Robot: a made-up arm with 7 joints.
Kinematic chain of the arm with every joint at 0, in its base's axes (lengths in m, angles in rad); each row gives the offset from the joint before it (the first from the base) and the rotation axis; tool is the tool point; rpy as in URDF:
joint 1: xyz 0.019 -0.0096 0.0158 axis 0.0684 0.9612 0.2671
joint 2: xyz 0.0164 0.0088 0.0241 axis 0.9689 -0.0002 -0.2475
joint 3: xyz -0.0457 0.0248 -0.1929 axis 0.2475 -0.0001 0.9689
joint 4: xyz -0.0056 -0.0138 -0.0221 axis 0.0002 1 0
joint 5: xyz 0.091 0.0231 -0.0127 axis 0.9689 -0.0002 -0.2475
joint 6: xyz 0.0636 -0.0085 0.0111 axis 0.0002 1 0
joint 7: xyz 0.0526 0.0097 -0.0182 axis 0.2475 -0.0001 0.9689
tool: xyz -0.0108 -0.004 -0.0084 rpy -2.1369 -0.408 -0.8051
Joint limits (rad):
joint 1: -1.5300..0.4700
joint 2: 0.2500..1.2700
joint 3: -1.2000..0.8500
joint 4: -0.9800..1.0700
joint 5: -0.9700..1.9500
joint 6: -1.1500..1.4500
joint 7: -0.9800..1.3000
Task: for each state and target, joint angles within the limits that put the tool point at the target. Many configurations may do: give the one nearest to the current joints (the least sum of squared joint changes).
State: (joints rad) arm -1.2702 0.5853 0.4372 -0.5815 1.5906 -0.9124 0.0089
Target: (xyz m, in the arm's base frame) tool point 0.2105 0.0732 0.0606
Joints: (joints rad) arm -0.7644 0.4618 0.5613 -0.5758 1.6041 -0.9384 -0.0016
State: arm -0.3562 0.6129 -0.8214 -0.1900 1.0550 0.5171 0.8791
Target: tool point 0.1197 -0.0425 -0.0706
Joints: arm -0.3399 0.5358 -1.0323 -0.7601 1.0465 0.4015 0.8620
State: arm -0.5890 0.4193 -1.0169 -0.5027 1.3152 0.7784 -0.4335
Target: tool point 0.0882 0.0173 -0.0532
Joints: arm -0.1867 0.7711 -1.2000 -0.9620 1.3540 0.9216 -0.4492
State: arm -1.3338 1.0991 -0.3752 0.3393 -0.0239 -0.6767 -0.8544
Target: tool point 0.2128 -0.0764 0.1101
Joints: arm -1.4965 0.5975 -0.7286 -0.0423 0.0659 -0.7622 -0.8485
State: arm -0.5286 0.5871 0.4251 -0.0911 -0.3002 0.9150 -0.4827
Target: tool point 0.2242 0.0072 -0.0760
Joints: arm -0.5374 0.2500 -0.2097 -0.3452 -0.3852 0.9294 -0.4427
